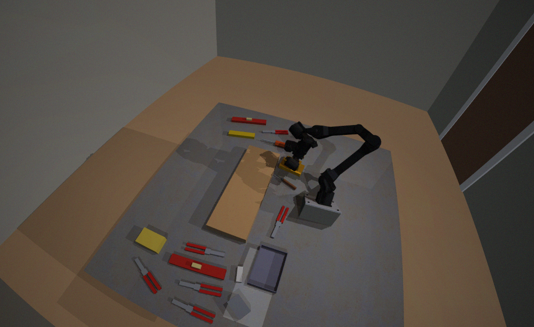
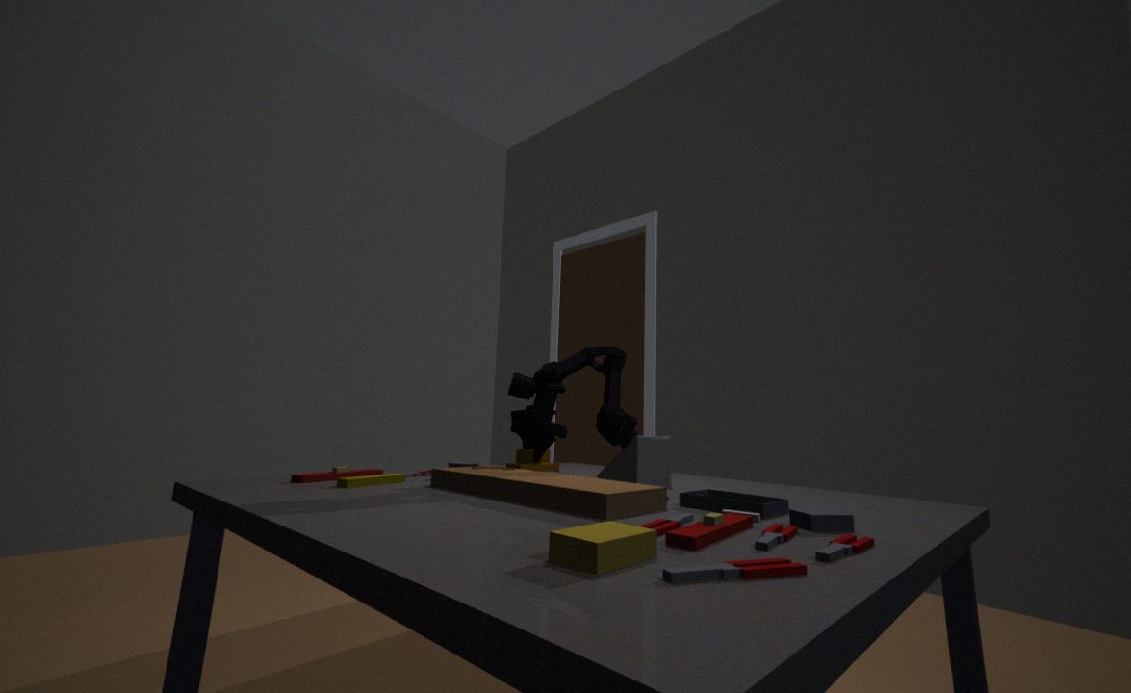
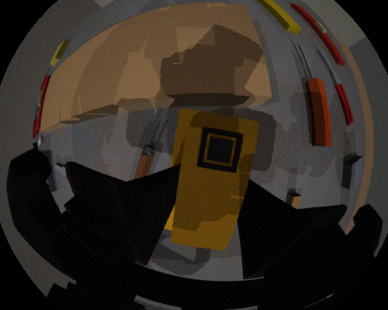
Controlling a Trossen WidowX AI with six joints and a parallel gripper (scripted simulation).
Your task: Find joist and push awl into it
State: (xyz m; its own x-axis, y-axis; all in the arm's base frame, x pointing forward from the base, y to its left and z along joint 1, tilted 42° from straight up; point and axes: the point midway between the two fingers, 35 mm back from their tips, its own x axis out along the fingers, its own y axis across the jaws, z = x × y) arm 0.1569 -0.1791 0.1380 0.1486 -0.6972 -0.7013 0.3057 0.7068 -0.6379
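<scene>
The awl lies 8 cm to the left of my gripper tip, 4 cm below it and 2 cm ahead of it. Also, from my gripper tip: grey tray (53 cm to the left, 4 cm below, 3 cm ahead); yellow stud finder (2 cm above, 1 cm ahead); yellow bar (31 cm ahead, 21 cm to the right, 4 cm below).
</scene>
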